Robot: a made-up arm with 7 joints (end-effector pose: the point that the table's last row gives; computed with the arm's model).
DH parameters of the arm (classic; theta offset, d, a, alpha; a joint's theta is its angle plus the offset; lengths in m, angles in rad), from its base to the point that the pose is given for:
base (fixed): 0 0.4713 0.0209 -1.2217
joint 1: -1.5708 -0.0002 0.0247 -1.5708
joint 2: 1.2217 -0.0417 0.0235 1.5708
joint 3: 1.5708 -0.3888 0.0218 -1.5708
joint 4: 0 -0.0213 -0.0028 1.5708
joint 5: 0 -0.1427 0.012 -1.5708
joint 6: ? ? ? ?
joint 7: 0.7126 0 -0.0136 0
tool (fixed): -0.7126 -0.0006 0 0
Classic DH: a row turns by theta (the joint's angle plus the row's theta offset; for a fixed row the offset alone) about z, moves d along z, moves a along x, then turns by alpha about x.
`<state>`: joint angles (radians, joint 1 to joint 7).
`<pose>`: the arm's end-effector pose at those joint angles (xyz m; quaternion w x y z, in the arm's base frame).
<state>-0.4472 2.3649 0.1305 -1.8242 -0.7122 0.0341 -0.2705</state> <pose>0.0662 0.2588 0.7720 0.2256 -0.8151 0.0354 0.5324</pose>
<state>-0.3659 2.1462 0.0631 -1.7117 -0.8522 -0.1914 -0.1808</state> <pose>0.1160 0.3232 0.7083 0.1386 -0.7452 0.0686 0.6487</pose>
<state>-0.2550 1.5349 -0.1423 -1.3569 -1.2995 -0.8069 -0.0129</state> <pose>0.1909 0.4161 0.4387 0.1011 0.4179 -0.1206 -0.8948</pose>
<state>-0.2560 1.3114 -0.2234 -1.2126 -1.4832 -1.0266 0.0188</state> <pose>0.2046 0.4034 0.3280 0.1542 0.2489 -0.1306 -0.9472</pose>
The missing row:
joint 6: 0 -0.009 -0.0047 1.5708
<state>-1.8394 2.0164 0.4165 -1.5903 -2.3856 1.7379 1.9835</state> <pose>-0.1023 0.3450 0.6964 0.9098 -0.3184 0.1012 -0.2461</pose>
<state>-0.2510 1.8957 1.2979 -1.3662 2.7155 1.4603 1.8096</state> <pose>-0.0127 0.3526 0.7562 0.6750 -0.6998 -0.0755 0.2215</pose>
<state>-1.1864 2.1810 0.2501 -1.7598 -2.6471 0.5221 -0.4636</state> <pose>-0.0546 0.2819 0.7331 0.3525 -0.5579 -0.6446 -0.3861</pose>
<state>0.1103 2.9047 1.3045 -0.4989 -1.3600 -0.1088 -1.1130</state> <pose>0.0717 0.0621 1.0099 0.1919 -0.8096 -0.5492 0.0785</pose>
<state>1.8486 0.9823 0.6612 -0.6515 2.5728 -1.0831 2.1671</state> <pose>-0.3353 0.2828 0.6433 0.2067 0.0294 0.9599 -0.1872</pose>
